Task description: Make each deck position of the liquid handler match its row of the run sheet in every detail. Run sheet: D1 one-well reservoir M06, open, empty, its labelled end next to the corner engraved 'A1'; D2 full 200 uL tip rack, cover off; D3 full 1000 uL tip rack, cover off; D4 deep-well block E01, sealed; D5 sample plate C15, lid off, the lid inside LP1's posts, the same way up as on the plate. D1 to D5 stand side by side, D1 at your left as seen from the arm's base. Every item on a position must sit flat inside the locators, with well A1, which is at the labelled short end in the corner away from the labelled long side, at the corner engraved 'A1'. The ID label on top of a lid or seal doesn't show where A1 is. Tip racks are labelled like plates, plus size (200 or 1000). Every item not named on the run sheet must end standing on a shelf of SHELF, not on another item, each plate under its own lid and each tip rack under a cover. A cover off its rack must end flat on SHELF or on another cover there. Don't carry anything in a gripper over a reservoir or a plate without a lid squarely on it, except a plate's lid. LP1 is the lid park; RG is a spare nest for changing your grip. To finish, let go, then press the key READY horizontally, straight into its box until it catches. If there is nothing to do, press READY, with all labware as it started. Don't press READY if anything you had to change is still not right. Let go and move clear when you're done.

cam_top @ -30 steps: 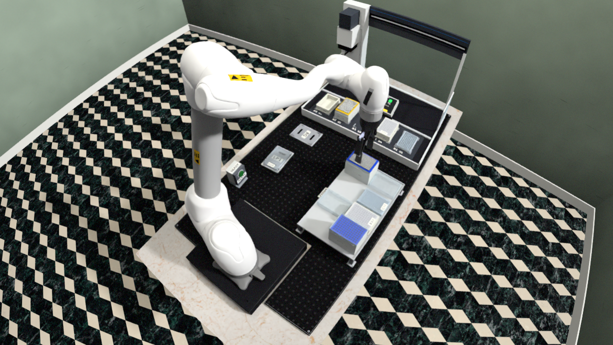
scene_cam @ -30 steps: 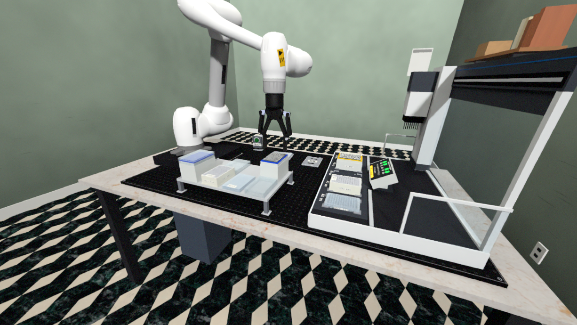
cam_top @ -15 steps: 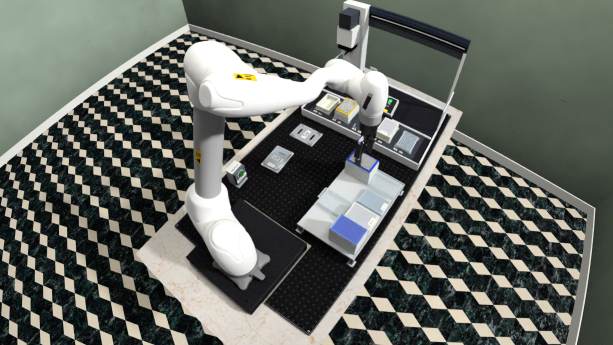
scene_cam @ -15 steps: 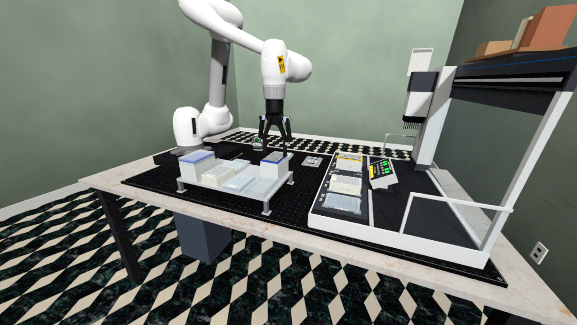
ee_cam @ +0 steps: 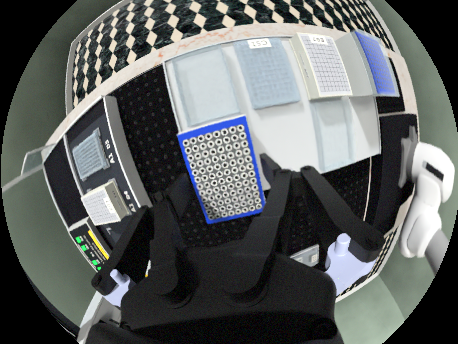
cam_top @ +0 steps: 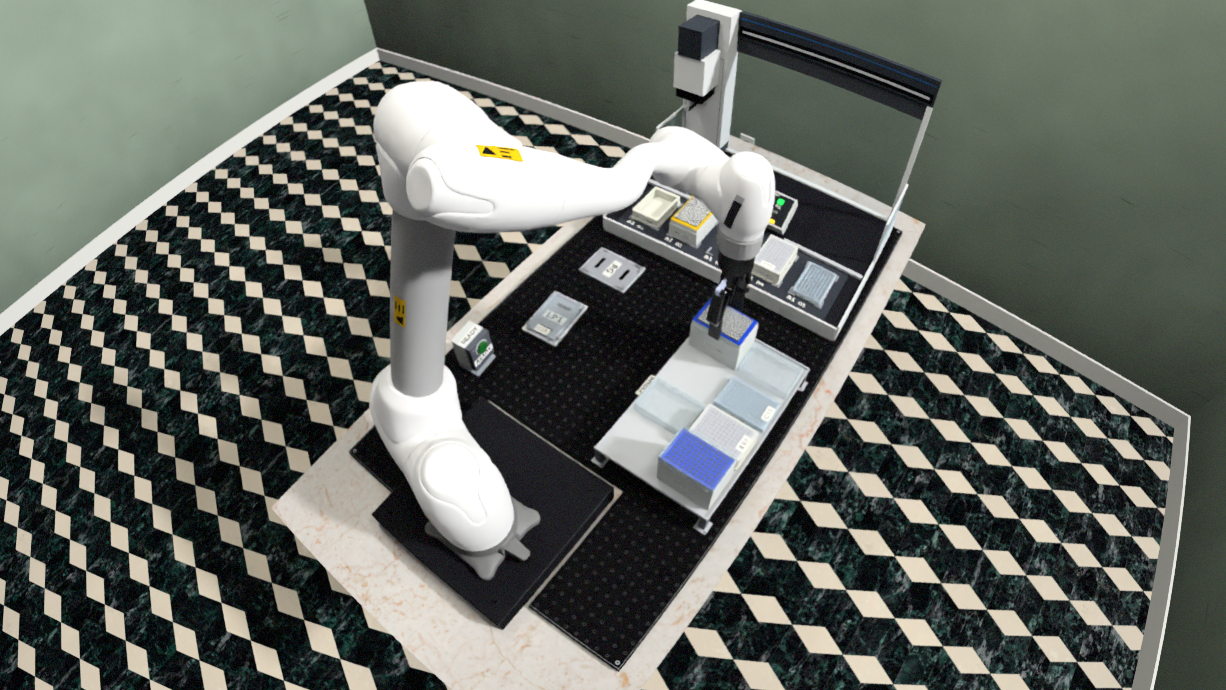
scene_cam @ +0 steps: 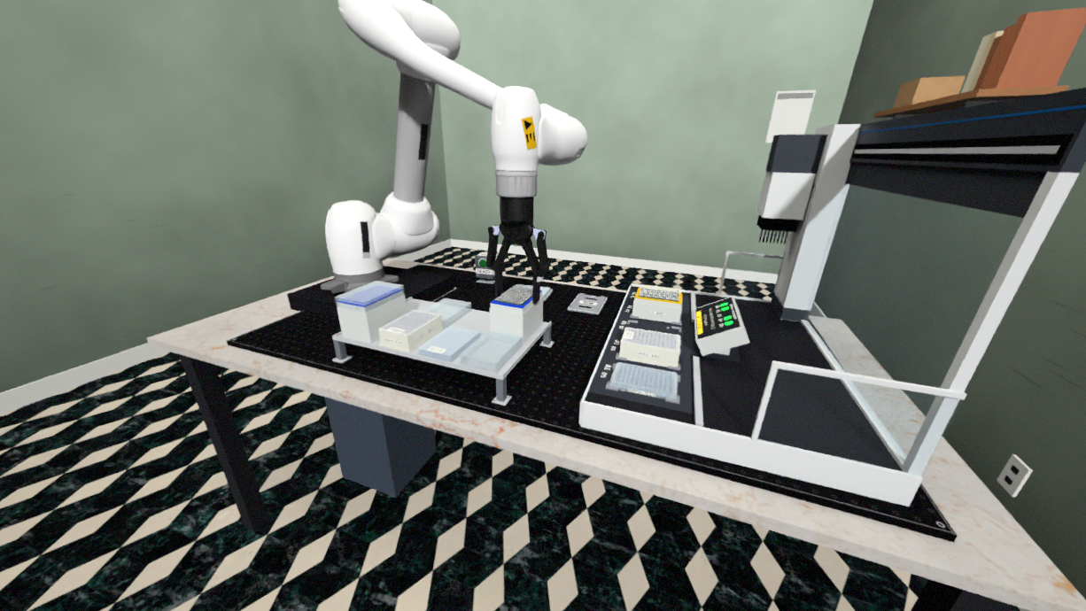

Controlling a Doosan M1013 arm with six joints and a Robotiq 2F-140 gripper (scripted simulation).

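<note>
The blue-rimmed tip rack is 4 cm below my hand, 1 cm to the left of it and 1 cm behind it. Also, from my hand: yellow-rimmed tip rack (31 cm ahead, 26 cm to the left, 8 cm below); then shelf (16 cm behind, 11 cm below, 6 cm to the right); then clear plate (32 cm ahead, 12 cm below, 10 cm to the right).
</note>
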